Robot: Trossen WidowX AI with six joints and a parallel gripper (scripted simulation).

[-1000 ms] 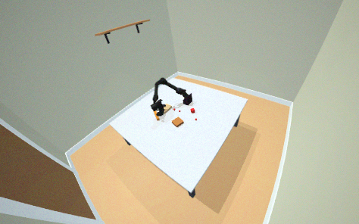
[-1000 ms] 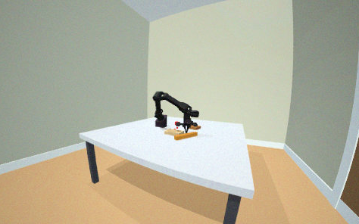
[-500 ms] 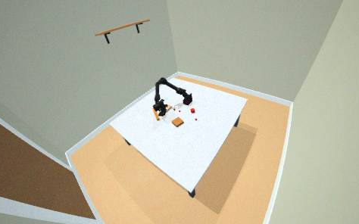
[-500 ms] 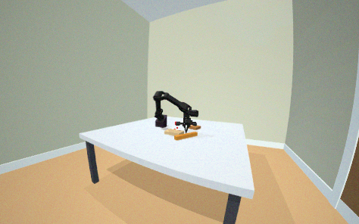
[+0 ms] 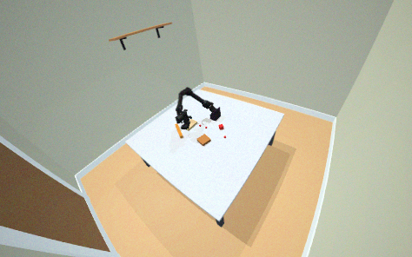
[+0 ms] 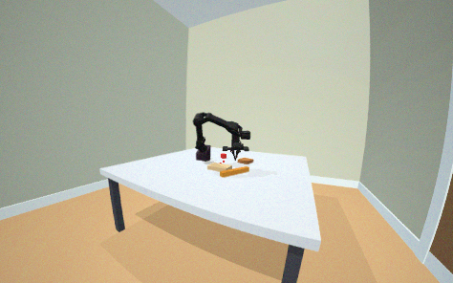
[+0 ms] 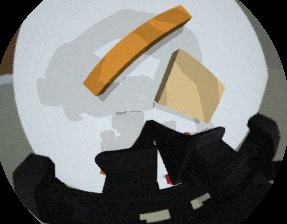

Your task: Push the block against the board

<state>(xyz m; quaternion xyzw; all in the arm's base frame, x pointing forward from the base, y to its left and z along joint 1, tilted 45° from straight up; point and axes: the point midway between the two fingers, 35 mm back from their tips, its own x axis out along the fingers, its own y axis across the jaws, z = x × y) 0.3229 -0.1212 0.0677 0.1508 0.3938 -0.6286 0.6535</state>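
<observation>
Right now the brown square block is 210 mm to the left of my gripper tip, 40 mm below it and 40 mm ahead of it. The rest, counted from my gripper tip: long orange board (110 mm to the right, 40 mm below, 30 mm ahead); then pale tan block (100 mm behind, 60 mm to the right, 40 mm below).
</observation>
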